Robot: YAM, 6 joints.
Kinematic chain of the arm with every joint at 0, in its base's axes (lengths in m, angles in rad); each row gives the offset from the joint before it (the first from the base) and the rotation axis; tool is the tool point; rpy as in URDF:
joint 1: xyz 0 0 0.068 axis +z
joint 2: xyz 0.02 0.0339 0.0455 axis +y
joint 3: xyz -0.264 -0.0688 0 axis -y
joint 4: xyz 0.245 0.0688 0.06 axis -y
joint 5: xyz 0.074 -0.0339 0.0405 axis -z
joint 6: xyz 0.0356 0 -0.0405 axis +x
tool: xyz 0 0 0 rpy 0 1.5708 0
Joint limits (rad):
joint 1: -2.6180..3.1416
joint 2: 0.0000..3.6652
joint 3: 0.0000..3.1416
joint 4: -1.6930..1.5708
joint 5: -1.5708..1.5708
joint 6: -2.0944..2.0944
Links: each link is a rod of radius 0.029 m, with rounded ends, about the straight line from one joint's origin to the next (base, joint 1, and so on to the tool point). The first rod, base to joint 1, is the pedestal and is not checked.
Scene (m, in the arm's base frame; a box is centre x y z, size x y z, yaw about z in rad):
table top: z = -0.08
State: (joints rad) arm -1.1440 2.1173 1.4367 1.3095 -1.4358 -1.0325
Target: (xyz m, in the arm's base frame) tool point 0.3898 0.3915 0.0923
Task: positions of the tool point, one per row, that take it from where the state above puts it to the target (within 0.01 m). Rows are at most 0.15 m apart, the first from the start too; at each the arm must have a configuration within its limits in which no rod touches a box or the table.
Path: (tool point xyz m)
1: 0.3270 -0.3380 0.2561
2: 0.4196 -0.2504 0.2325
3: 0.4864 -0.1365 0.2072
4: 0.5200 -0.0046 0.1804
5: 0.5155 0.1352 0.1523
6: 0.4714 0.2711 0.1228
7: 0.3898 0.3915 0.0923

